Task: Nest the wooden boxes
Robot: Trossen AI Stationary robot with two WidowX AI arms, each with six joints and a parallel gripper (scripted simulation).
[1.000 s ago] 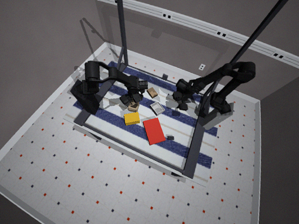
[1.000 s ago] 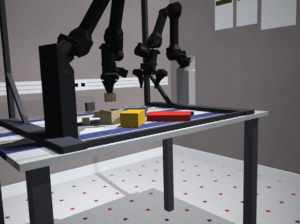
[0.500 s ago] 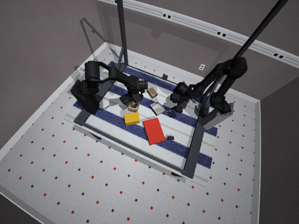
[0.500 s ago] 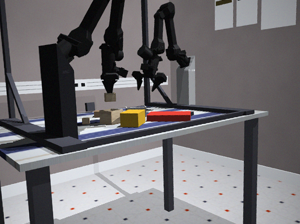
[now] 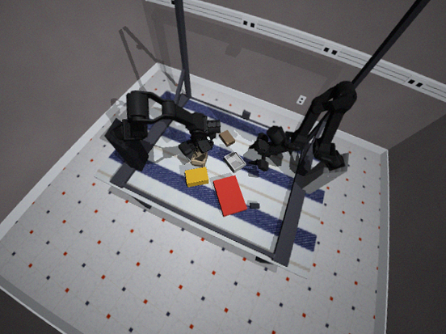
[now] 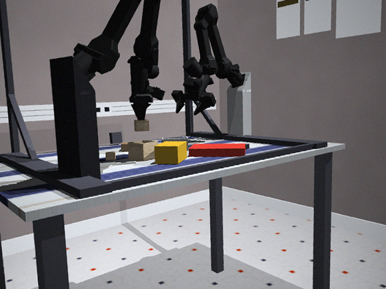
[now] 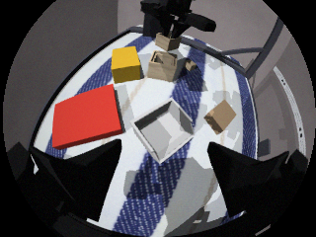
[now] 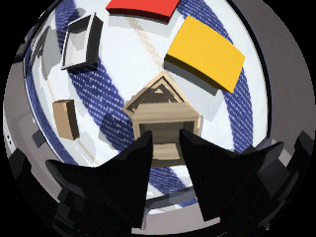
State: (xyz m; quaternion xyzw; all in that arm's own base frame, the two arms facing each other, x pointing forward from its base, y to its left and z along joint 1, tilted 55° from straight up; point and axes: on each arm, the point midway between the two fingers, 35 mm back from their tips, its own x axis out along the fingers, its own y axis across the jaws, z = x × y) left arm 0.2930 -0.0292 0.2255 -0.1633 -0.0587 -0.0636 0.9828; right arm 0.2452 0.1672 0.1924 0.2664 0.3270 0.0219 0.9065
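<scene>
My right gripper is now 140 mm above the medium wooden box. Also, from my right hand: white box 210 mm to the left, 130 mm below, 10 mm behind; then tiny wooden box 140 mm below, 100 mm behind, 50 mm to the right; then brown block 170 mm behind, 140 mm to the left, 140 mm below.
</scene>
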